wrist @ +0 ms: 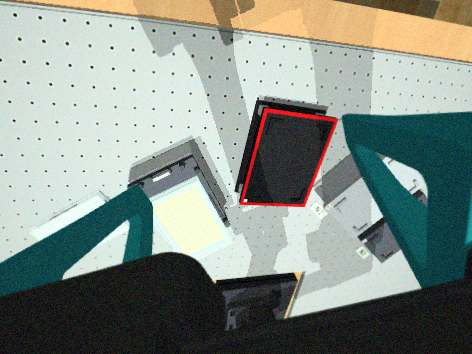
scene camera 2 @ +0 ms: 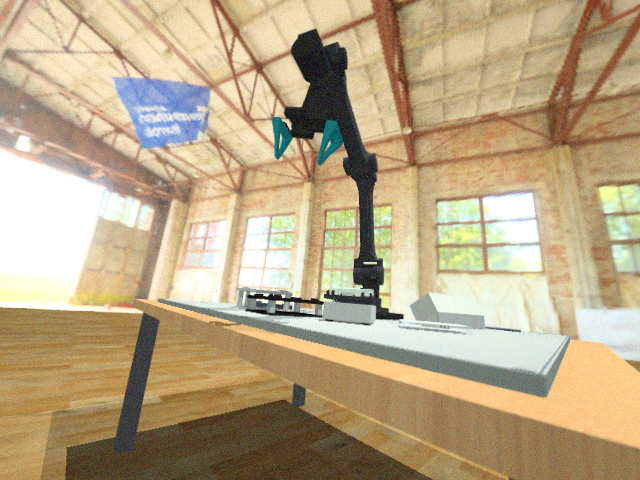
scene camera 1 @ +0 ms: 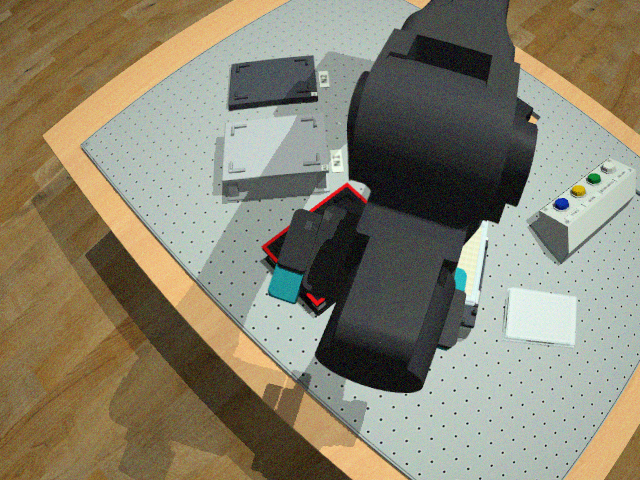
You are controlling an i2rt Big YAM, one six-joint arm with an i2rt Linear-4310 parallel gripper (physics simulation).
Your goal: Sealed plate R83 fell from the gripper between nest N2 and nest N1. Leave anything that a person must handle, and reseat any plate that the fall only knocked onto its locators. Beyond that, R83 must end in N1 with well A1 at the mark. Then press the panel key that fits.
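Places are measured from the arm's base along level axes (x ahead, y left, z up), in metres.
Pixels of known places: gripper, fingertip midpoint: (wrist: 238,164) (scene camera 2: 296,161); arm's base, link origin: (wrist: 251,309).
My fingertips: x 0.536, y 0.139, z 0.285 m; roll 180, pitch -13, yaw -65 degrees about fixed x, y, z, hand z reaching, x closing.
Ahead of a thing's pixels: the offset from my fingertips to its middle. "*": to the spot under its first point.
My gripper (scene camera 2: 300,160) (wrist: 238,164) is open and empty, high above the table. A plate with a cream top @(dx -0.228, dy +0.000, dz -0.234 m) (scene camera 1: 473,258) (wrist: 192,215) rests on a grey block with a dark top @(* dx -0.147, dy +0.042, dz -0.285 m) (scene camera 2: 348,312) (wrist: 172,174), reaching past one side of the block; the arm partly hides it in scene camera 1. I cannot read its name or find well A1. Light grey nest N1 @(dx -0.216, dy -0.330, dz -0.274 m) (scene camera 1: 273,149) (wrist: 350,205) and dark nest N2 @(dx -0.355, dy -0.476, dz -0.295 m) (scene camera 1: 273,80) (wrist: 382,242) show bare tops with corner locators. The key panel @(dx -0.492, dy +0.140, dz -0.265 m) (scene camera 1: 594,217) (scene camera 2: 457,317) has blue, yellow, green and white keys.
A black, red-edged stand (scene camera 1: 353,196) (wrist: 290,160) lies between N1 and the block, with no plate visible on it. A flat white piece @(dx -0.266, dy +0.167, dz -0.299 m) (scene camera 1: 540,316) (wrist: 75,215) lies beyond the block. The arm's base (wrist: 260,300) stands at the board's far side.
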